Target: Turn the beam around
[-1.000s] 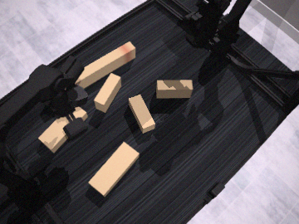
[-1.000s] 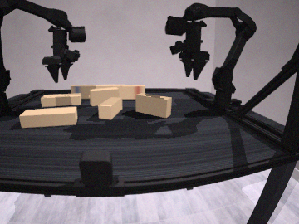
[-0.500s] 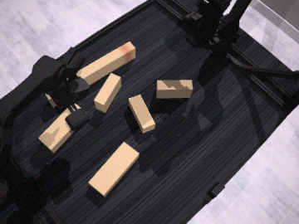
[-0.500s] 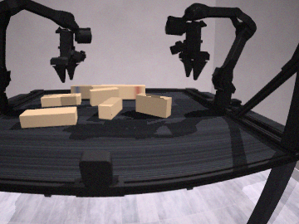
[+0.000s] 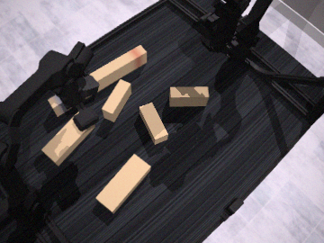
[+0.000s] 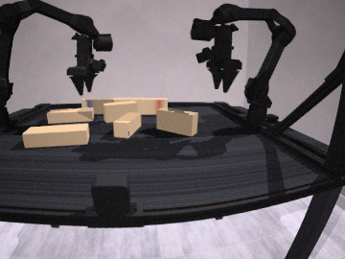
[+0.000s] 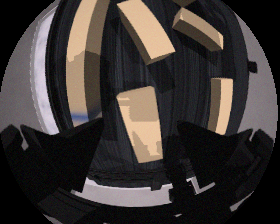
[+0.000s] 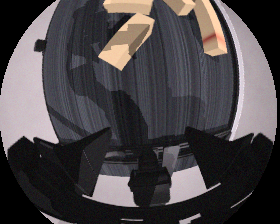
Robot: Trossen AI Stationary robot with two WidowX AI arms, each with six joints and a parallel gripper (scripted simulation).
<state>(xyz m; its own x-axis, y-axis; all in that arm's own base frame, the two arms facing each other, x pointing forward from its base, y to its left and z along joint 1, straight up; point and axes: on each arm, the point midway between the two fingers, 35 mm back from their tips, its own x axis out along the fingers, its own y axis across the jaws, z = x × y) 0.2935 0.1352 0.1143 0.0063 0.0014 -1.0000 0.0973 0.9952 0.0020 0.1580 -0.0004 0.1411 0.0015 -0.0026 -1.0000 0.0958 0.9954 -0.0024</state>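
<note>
My left gripper is now 9 cm short of the beam, 14 cm to the left of it and 10 cm above it.
</note>
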